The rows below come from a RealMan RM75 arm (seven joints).
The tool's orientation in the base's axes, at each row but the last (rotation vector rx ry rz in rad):
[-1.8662 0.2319 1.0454]
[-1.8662 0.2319 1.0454]
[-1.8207 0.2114 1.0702]
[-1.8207 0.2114 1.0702]
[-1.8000 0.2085 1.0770]
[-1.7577 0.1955 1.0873]
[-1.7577 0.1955 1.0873]
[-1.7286 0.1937 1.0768]
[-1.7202 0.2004 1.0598]
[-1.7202 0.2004 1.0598]
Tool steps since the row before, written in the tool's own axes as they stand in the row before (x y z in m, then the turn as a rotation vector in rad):
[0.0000 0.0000 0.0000 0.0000 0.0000 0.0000]
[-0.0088 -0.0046 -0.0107 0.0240 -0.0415 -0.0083]
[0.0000 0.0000 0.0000 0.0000 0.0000 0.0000]
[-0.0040 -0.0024 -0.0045 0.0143 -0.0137 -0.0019]
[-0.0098 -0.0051 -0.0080 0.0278 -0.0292 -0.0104]
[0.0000 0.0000 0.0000 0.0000 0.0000 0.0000]
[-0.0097 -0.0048 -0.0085 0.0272 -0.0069 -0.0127]
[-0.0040 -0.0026 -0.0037 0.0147 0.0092 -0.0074]
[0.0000 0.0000 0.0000 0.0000 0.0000 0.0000]
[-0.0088 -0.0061 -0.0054 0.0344 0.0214 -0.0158]
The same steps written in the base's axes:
[0.0000 0.0000 0.0000 0.0000 0.0000 0.0000]
[0.0031 -0.0085 0.0115 0.0423 0.0216 0.0104]
[0.0000 0.0000 0.0000 0.0000 0.0000 0.0000]
[0.0015 -0.0036 0.0052 0.0173 0.0097 -0.0014]
[0.0017 -0.0070 0.0116 0.0389 0.0147 -0.0003]
[0.0000 0.0000 0.0000 0.0000 0.0000 0.0000]
[0.0020 -0.0080 0.0110 0.0271 0.0022 -0.0146]
[0.0013 -0.0033 0.0049 0.0074 -0.0050 -0.0166]
[0.0000 0.0000 0.0000 0.0000 0.0000 0.0000]
[0.0013 -0.0049 0.0108 0.0165 -0.0104 -0.0389]

